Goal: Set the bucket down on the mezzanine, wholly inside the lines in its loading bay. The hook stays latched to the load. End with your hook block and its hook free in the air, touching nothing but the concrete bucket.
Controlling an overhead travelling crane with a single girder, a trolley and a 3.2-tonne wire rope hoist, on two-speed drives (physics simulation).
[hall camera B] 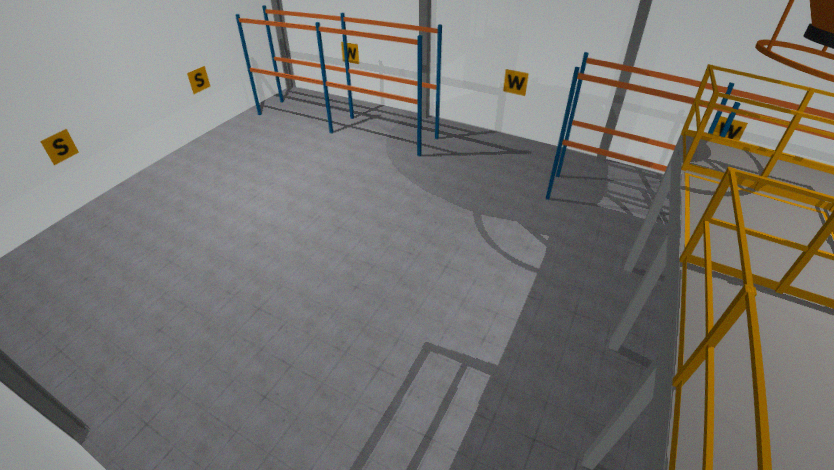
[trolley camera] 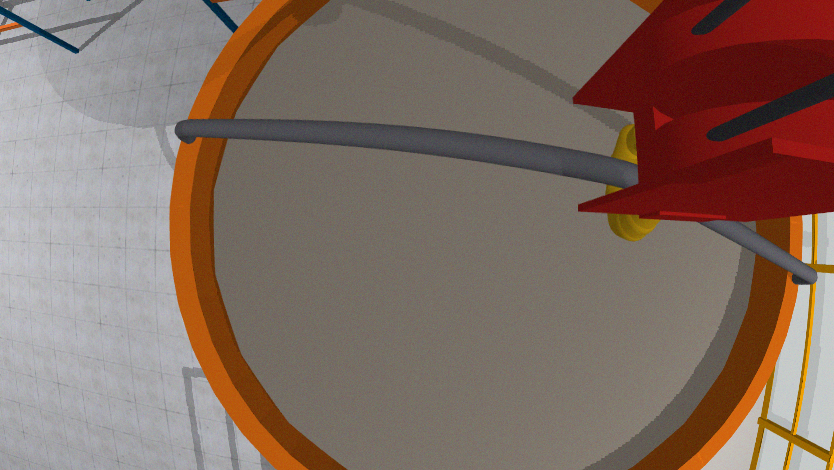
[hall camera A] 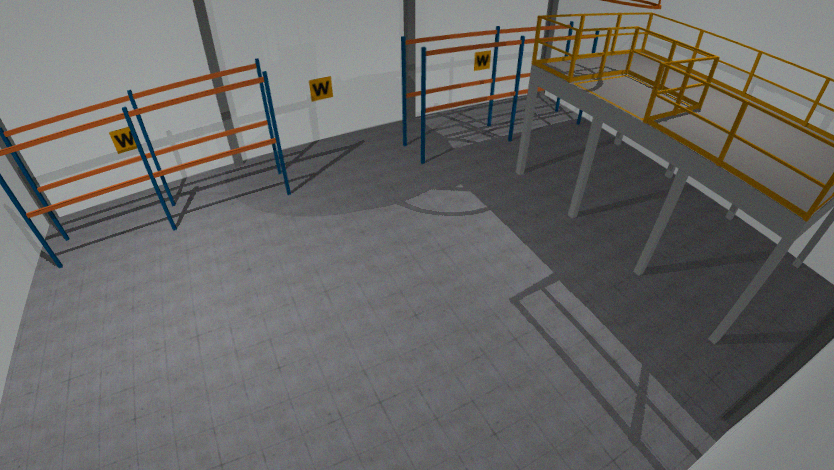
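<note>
The orange concrete bucket (trolley camera: 180, 233) (hall camera B: 821, 14) fills much of the trolley view; its base ring and black outlet show at the top right of the hall camera B view. A piece of its base frame (hall camera A: 658, 6) shows at the top of the hall camera A view. My yellow hook (trolley camera: 631, 224), under the red block (trolley camera: 729, 169), holds the bucket's grey bail (trolley camera: 408, 138). The bucket hangs in the air above rail height. The mezzanine (hall camera A: 641, 133) (hall camera B: 805, 361) has a grey deck. A thin yellow line (hall camera B: 687, 216) runs along its edge; the full bay outline is unclear.
Yellow railings (hall camera A: 734, 133) (hall camera B: 707, 379) edge the mezzanine, with a yellow gate frame (hall camera A: 656, 84) beside the deck's open side. Blue and orange racks (hall camera A: 148, 163) (hall camera B: 326, 87) stand along the wall. In the trolley view, floor shows left of the bucket and railings (trolley camera: 808, 326) right.
</note>
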